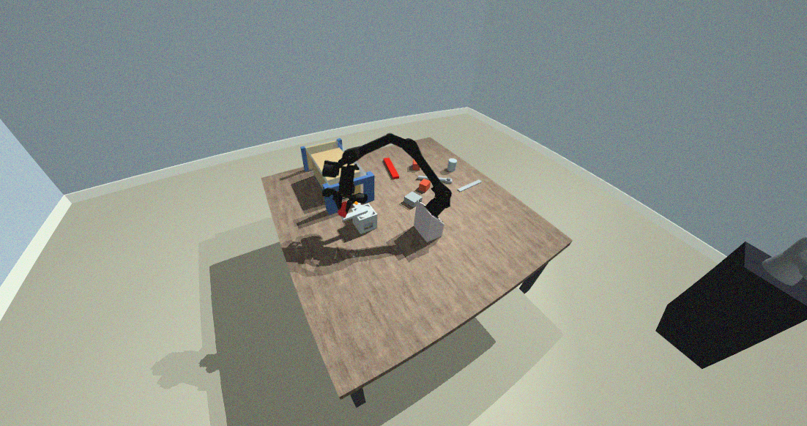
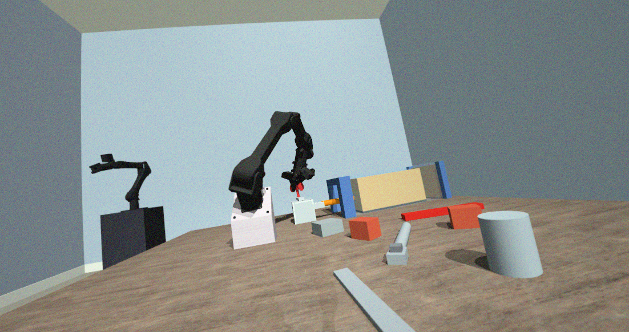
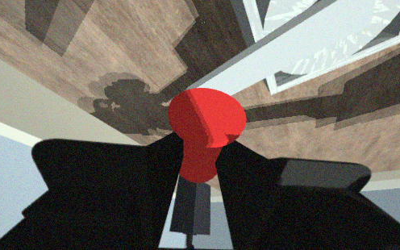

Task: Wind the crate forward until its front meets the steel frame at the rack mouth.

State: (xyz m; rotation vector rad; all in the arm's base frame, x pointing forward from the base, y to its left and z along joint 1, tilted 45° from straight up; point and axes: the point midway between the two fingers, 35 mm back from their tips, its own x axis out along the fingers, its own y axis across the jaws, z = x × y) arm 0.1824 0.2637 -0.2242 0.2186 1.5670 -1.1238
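My gripper tip is now 5 cm to the left of the winch handle, 3 cm above it and 1 cm short of it. From my gripper tip the other things lie so: blue steel frame: 18 cm ahead, 11 cm to the right, 3 cm below; grey winch: 12 cm to the right, 10 cm below; red knob: 1 cm to the right, 1 cm ahead.
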